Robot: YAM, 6 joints.
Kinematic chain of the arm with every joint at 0, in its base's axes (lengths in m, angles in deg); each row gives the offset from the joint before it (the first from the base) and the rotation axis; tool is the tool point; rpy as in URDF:
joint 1: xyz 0 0 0.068 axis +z
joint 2: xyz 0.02 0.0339 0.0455 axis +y
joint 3: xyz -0.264 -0.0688 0 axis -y
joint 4: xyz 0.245 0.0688 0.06 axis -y
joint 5: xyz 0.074 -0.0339 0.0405 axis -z
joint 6: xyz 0.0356 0 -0.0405 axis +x
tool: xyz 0 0 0 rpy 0 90 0
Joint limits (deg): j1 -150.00..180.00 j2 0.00..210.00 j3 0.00..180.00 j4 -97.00..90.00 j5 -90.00..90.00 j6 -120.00..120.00
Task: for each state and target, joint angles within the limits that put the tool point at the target. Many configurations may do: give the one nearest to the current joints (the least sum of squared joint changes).
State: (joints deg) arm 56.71 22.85 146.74 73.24 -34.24 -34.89
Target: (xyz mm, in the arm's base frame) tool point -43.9 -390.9 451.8
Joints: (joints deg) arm 86.84 21.55 112.84 90.00 -38.82 -34.89
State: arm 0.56 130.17 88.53 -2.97 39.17 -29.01
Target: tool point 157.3 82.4 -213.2
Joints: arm 33.53 178.17 62.79 -7.26 30.75 -29.01
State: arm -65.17 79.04 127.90 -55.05 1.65 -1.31
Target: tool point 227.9 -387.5 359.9
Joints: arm -59.45 114.97 120.25 -48.64 1.14 -1.31
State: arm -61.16 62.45 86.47 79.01 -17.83 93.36
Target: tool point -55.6 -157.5 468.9
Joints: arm -111.16 59.24 50.88 81.96 -8.07 93.36
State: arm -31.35 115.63 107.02 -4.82 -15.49 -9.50
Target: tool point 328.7 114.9 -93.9
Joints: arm 17.32 150.63 71.38 -14.33 -19.44 -9.50
